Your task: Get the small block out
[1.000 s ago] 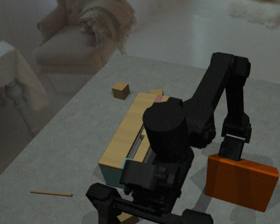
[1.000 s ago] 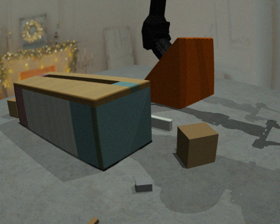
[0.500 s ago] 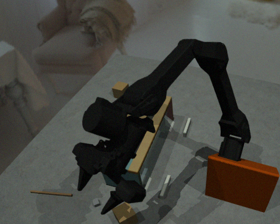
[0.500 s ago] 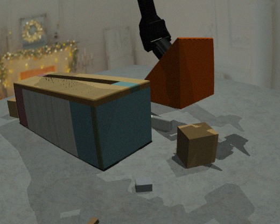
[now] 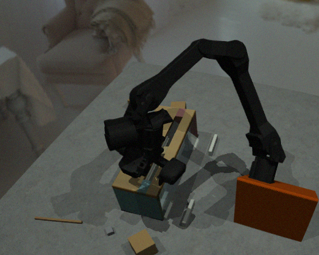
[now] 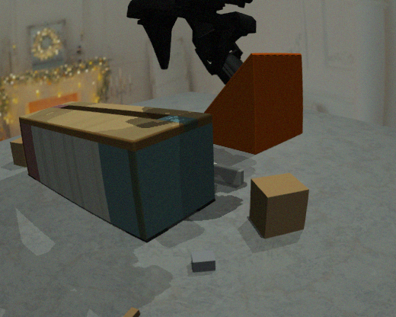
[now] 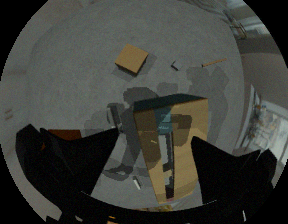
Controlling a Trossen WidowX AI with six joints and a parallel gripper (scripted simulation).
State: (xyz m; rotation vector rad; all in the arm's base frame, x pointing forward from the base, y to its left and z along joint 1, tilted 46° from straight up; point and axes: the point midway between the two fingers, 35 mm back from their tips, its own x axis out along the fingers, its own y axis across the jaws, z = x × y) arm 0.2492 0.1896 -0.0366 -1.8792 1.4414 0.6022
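My gripper tip is now 170 mm to the left of the box, 130 mm above it and 50 mm short of it. Also, from my gripper tip: thin wooden stick (280 mm ahead, 190 mm to the left, 190 mm below); tan block (180 mm to the right, 100 mm below, 60 mm ahead); grey piece (180 mm below, 120 mm to the left, 90 mm ahead).
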